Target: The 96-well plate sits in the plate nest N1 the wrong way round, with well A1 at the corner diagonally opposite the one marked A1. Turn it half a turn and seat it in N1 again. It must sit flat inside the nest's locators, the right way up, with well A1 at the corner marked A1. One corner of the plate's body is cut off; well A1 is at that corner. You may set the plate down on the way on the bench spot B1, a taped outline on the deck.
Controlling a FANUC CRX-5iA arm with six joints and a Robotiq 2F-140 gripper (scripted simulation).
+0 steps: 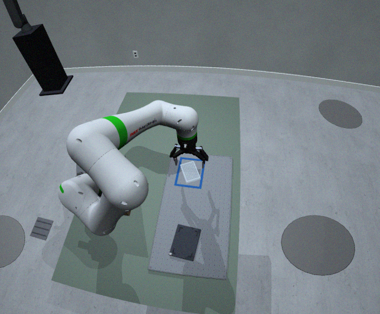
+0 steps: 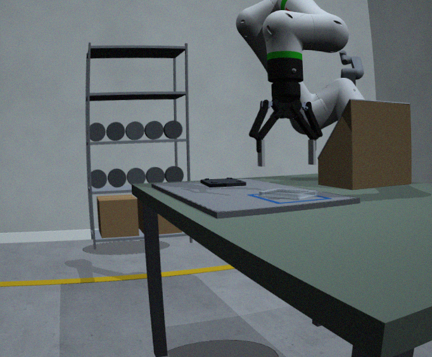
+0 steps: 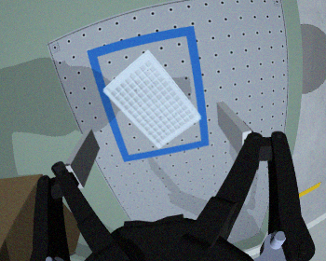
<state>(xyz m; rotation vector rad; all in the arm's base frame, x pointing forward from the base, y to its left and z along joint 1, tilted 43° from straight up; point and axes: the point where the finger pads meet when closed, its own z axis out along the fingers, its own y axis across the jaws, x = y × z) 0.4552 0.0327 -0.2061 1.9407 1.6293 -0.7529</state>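
Now: the white 96-well plate 80 mm below my hand. The rest, counted from my hand: dark plate nest N1: 20 mm behind, 410 mm to the right, 80 mm below; then white mark: 90 mm behind, 470 mm to the right, 80 mm below.
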